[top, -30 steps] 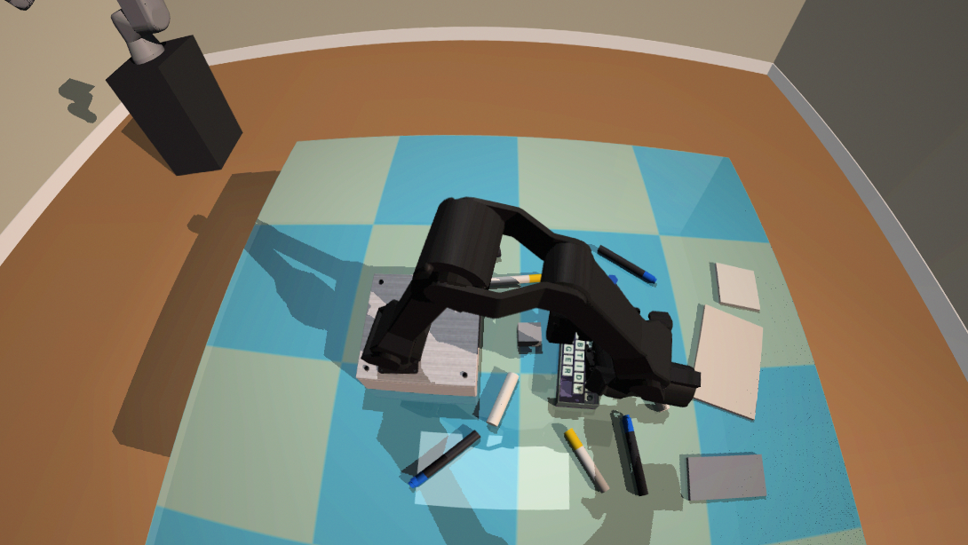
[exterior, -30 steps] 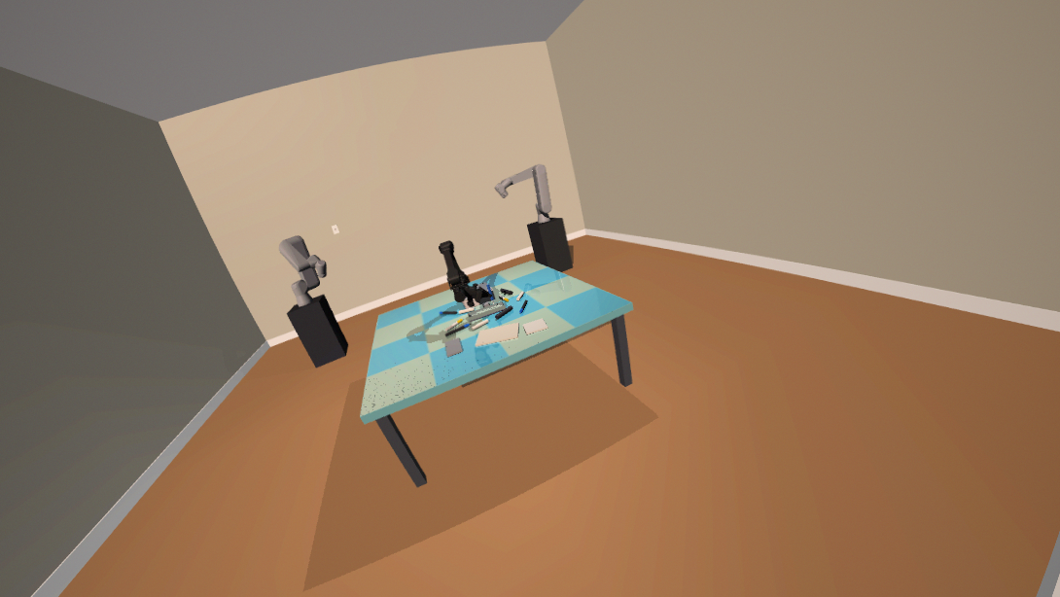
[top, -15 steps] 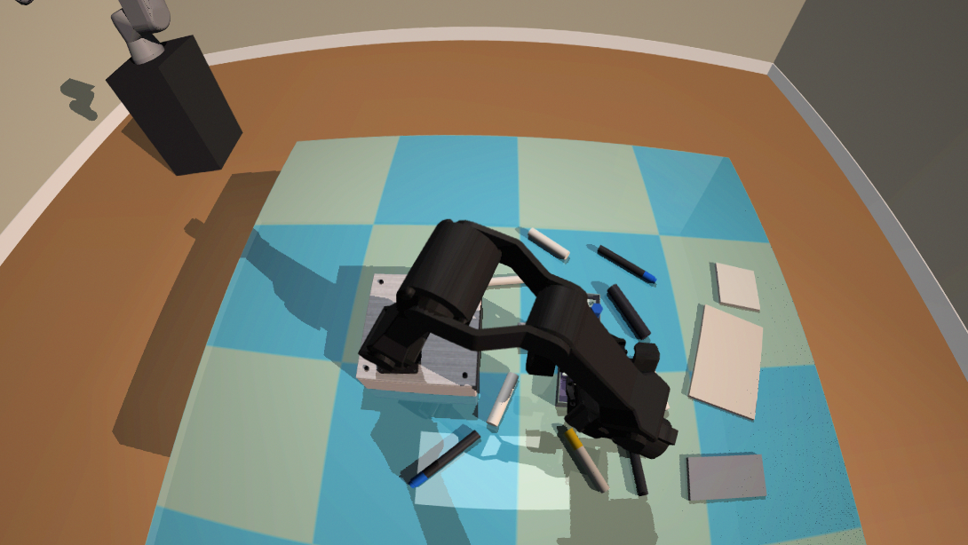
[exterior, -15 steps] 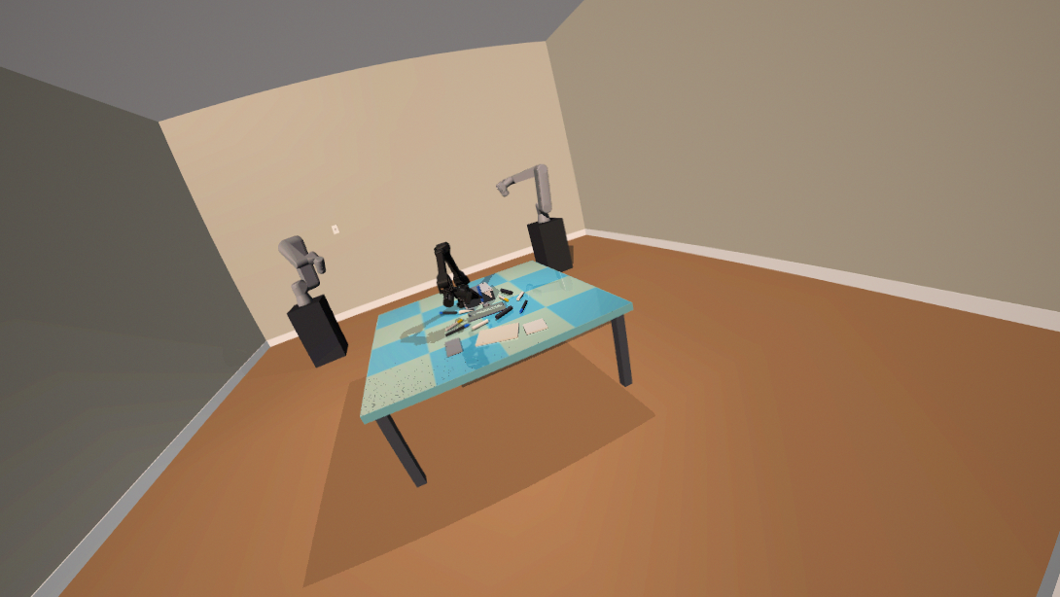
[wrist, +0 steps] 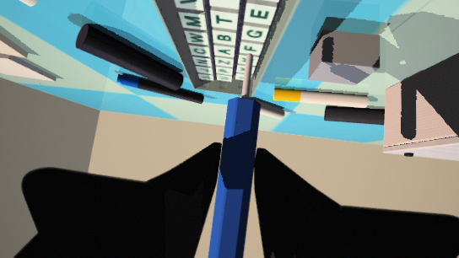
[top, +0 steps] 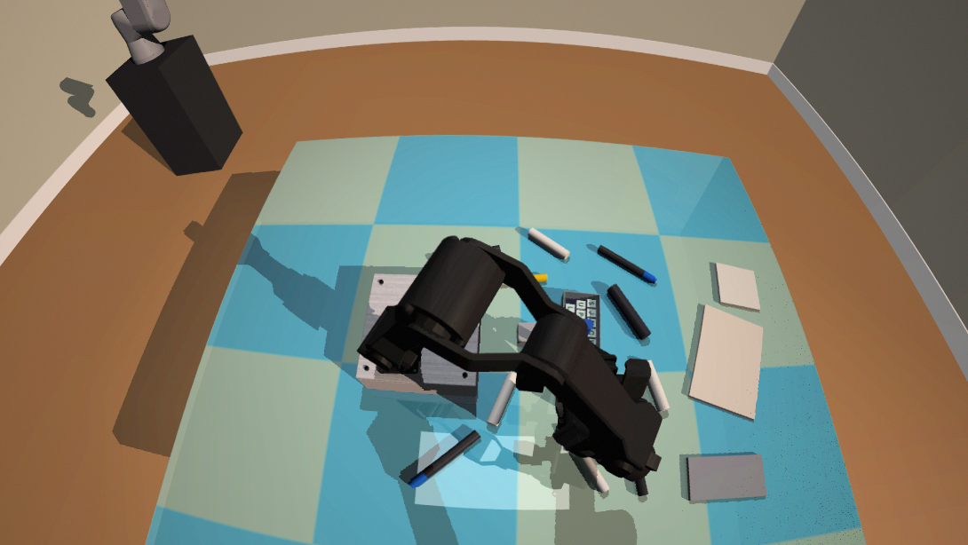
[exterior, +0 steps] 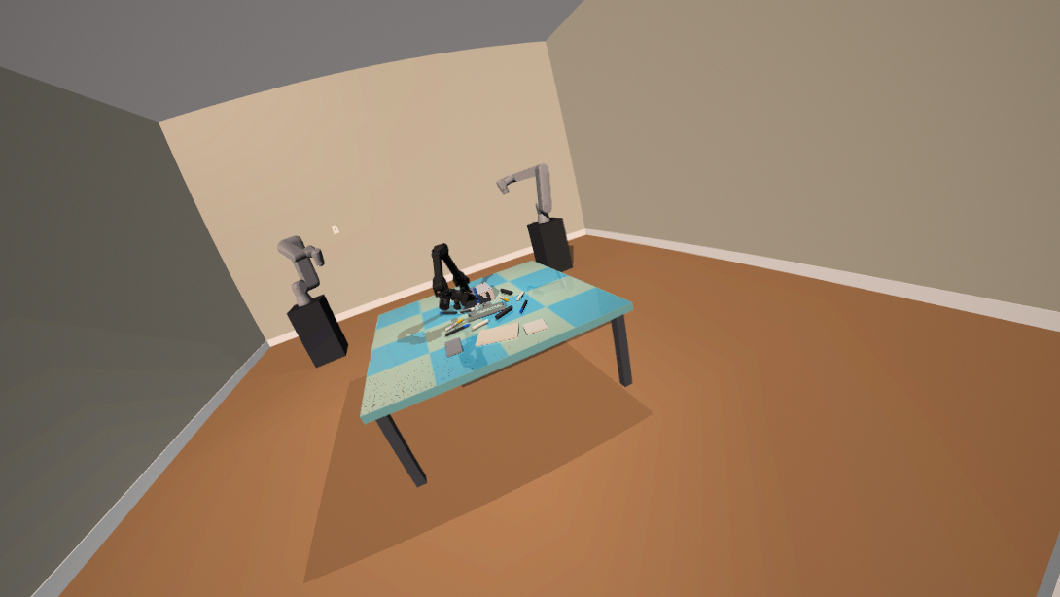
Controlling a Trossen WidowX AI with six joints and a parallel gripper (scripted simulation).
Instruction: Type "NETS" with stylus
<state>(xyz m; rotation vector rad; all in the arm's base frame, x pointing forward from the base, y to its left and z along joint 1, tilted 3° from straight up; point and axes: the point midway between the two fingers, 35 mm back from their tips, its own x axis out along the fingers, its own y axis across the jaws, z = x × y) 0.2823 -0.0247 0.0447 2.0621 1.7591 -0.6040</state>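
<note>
Now: the grey cube 70 mm behind my gripper tip, 50 mm to the left of it and 80 mm below it. From my gripper tip the other things lie so: stylus 10 mm below; then grey pad 270 mm ahead, 240 mm to the right, 90 mm below.
</note>
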